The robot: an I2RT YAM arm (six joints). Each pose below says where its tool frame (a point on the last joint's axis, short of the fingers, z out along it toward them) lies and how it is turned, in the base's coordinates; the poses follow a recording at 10 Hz.
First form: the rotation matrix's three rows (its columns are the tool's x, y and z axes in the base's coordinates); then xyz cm. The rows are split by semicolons.
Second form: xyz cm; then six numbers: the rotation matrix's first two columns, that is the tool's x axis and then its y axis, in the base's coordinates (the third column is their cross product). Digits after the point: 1 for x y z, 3 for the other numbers.
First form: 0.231 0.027 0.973; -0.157 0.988 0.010; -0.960 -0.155 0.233; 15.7 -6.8 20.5
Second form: 15.7 -6.8 20.5 0.231 -0.157 -0.960 0.027 0.988 -0.155
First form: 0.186 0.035 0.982; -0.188 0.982 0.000; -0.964 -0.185 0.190; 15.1 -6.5 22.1
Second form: 15.1 -6.5 22.1 0.186 -0.188 -0.964 0.035 0.982 -0.185
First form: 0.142 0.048 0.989; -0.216 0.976 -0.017; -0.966 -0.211 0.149; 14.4 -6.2 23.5
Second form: 14.4 -6.2 23.5 0.142 -0.216 -0.966 0.048 0.976 -0.211
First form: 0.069 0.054 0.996; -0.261 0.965 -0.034; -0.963 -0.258 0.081; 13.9 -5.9 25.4
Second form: 13.9 -5.9 25.4 0.069 -0.261 -0.963 0.054 0.965 -0.258
